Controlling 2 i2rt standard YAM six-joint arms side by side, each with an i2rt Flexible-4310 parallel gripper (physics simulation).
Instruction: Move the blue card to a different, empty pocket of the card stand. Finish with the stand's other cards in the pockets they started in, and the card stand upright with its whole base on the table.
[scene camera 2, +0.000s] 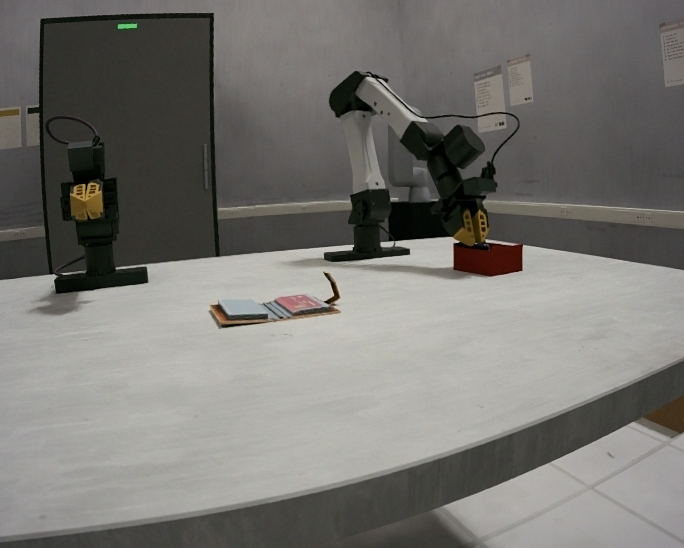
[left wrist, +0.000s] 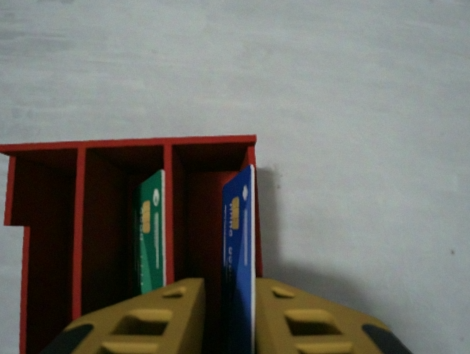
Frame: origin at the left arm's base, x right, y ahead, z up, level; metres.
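Where they show: left gripper, fingertip midpoint: (scene camera 2: 476, 244) (left wrist: 229, 291); right gripper, fingertip midpoint: (scene camera 2: 85, 204); left arm's base, origin of the base link: (scene camera 2: 367, 254); right arm's base, origin of the base link: (scene camera 2: 101, 277).
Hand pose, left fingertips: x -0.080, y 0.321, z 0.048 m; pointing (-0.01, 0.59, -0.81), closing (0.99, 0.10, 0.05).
Each offset is from my left fingertips to the top centre of the thing. "*": to the spot under its first point.
The red card stand (scene camera 2: 488, 260) (left wrist: 169, 210) stands upright on the table at the right in the scene view. In the left wrist view, the blue card @[dx +0.003, dy -0.002, dz +0.004 m] (left wrist: 239, 240) is in the rightmost pocket, leaning against the right outer wall. The green card @[dx -0.032, dy -0.007, dz -0.001 m] (left wrist: 152, 235) leans on the right divider of the middle pocket. The left pocket shows no card. My left gripper (scene camera 2: 475, 242) (left wrist: 229, 291) is open low over the stand, its fingers apart on either side of the blue card's upper edge; they hide the near end of the pockets. My right gripper (scene camera 2: 86, 200) is shut and empty, far left.
An open wallet-like holder (scene camera 2: 276, 311) with a light blue pad @[dx +0.457, dy +0.099, dz -0.037 m] (scene camera 2: 242, 308) and a pink-red card @[dx +0.373, dy +0.098, dz -0.042 m] (scene camera 2: 298, 303) lies mid-table, with a bent brown strap @[* dx +0.323, dy +0.092, dz -0.029 m] (scene camera 2: 332, 287) rising at its right end. The table's curved front edge (scene camera 2: 399, 482) is nearest the camera.
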